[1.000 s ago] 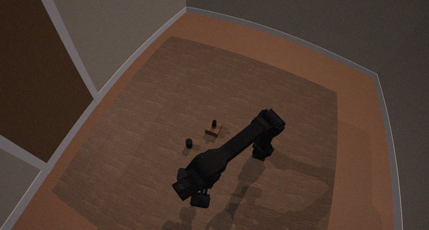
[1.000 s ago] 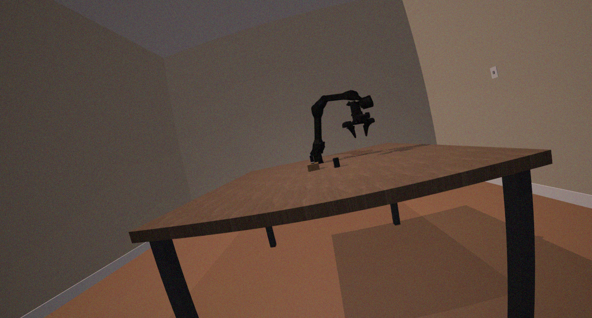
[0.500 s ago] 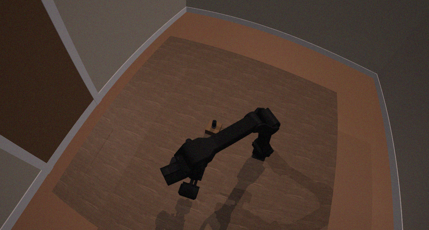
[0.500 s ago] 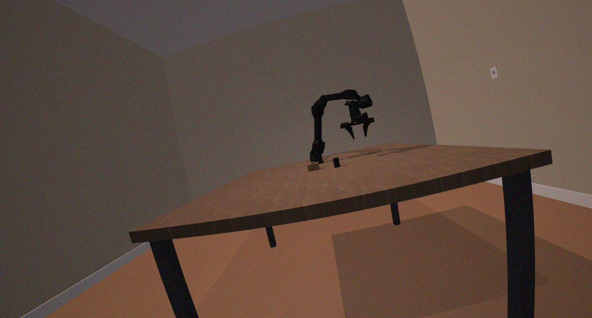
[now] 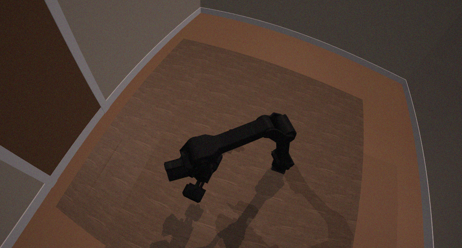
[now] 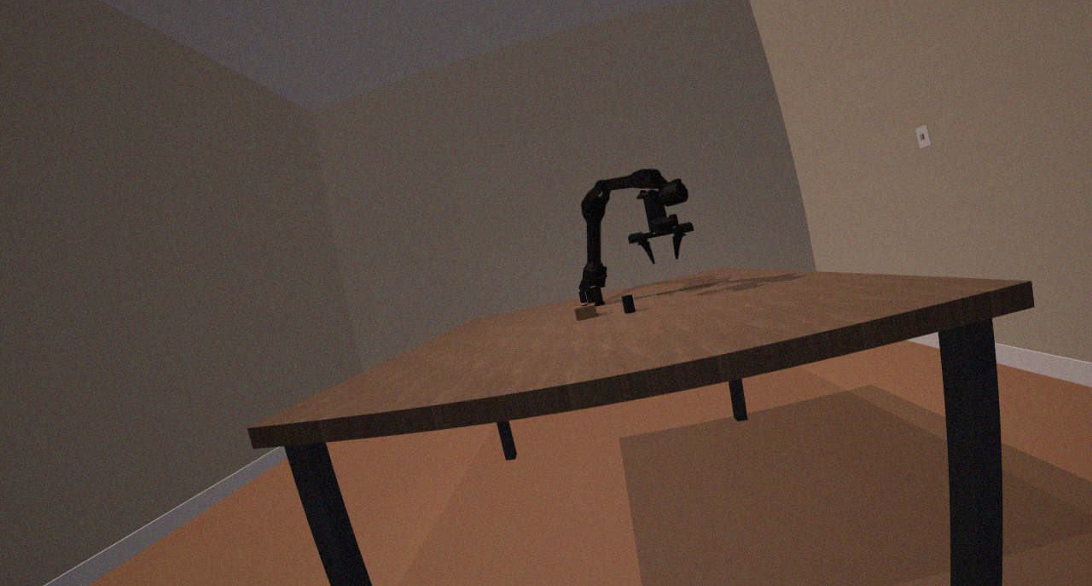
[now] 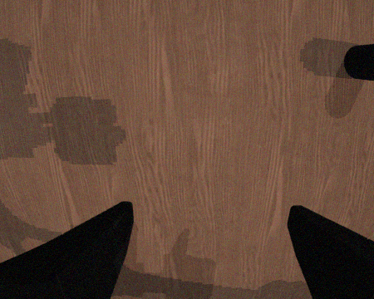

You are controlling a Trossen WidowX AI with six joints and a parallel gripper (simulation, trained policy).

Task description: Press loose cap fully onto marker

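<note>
The dark cap is 70 mm ahead of my gripper tip, 140 mm to the right of it and 90 mm below it. From my gripper tip the other things lie so: dark marker: 260 mm to the right, 50 mm below; tan holder block: 260 mm to the right, 100 mm below.
</note>
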